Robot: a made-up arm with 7 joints.
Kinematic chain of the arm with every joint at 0, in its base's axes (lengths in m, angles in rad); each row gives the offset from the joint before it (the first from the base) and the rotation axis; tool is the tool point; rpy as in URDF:
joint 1: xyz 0 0 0.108 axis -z
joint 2: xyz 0 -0.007 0.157 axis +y
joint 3: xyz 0 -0.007 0.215 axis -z
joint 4: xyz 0 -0.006 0.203 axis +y
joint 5: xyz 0 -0.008 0.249 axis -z
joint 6: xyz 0 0 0.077 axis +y
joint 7: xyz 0 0 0.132 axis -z
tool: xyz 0 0 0 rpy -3.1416 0 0
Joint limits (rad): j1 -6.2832..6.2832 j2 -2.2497..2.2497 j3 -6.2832..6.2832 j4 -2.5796..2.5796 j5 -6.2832..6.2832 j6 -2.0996..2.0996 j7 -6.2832..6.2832
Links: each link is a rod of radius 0.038 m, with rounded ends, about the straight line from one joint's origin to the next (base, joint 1, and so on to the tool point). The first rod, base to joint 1, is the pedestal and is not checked.
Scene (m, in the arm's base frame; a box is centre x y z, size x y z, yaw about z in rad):
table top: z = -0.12
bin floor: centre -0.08 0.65 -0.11 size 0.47 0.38 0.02 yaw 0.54
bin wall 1: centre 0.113 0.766 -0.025 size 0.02 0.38 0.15 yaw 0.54
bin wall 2: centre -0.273 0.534 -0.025 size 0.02 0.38 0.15 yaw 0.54
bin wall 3: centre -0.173 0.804 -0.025 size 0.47 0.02 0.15 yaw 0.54
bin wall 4: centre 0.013 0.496 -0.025 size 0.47 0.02 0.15 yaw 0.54
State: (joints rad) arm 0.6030 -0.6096 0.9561 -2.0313 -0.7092 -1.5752 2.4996
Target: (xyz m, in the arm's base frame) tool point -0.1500 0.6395 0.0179
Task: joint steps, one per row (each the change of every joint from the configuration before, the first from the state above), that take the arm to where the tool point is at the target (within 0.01 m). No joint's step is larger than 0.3 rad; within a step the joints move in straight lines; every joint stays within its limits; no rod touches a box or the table.
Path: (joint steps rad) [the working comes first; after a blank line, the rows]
Joints at the target: 1.0298 -1.4512 0.8491 -0.9831 -0.9350 -0.9172 2.4996
Straight joint move there: clear.

1: 0.1067 -0.2104 -0.0267 0.2621 -0.0564 0.1645 0.0000
2: 0.1067 -0.2104 -0.0268 0.2620 -0.0565 0.1645 0.0000
3: 0.1067 -0.2104 -0.0267 0.2621 -0.0564 0.1645 0.0000
4: 0.1067 -0.2104 -0.0268 0.2620 -0.0565 0.1645 0.0000

